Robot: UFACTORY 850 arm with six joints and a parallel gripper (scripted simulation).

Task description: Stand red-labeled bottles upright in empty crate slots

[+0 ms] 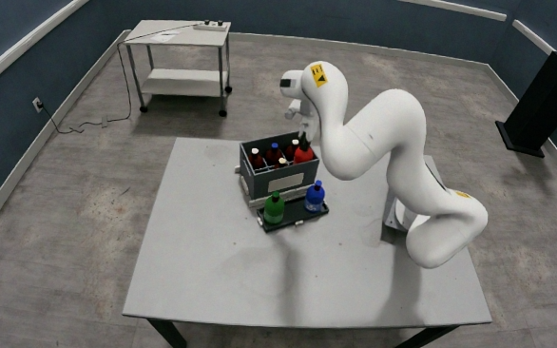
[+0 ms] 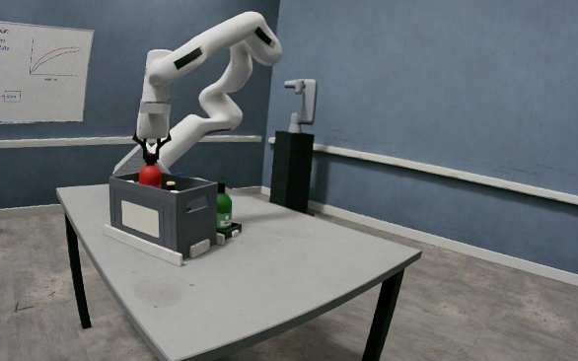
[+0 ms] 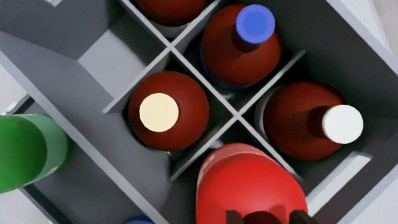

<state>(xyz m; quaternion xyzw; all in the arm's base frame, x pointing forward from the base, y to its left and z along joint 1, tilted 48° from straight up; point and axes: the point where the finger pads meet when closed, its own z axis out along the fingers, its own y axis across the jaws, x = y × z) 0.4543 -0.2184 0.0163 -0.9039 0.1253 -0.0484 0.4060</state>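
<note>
Now: the red-labeled bottle 7 cm below my hand. Also, from my hand: grey crate 10 cm ahead, 1 cm to the left, 15 cm below; green bottle 7 cm ahead, 21 cm to the left, 15 cm below; blue bottle 8 cm behind, 12 cm to the left, 15 cm below.
</note>
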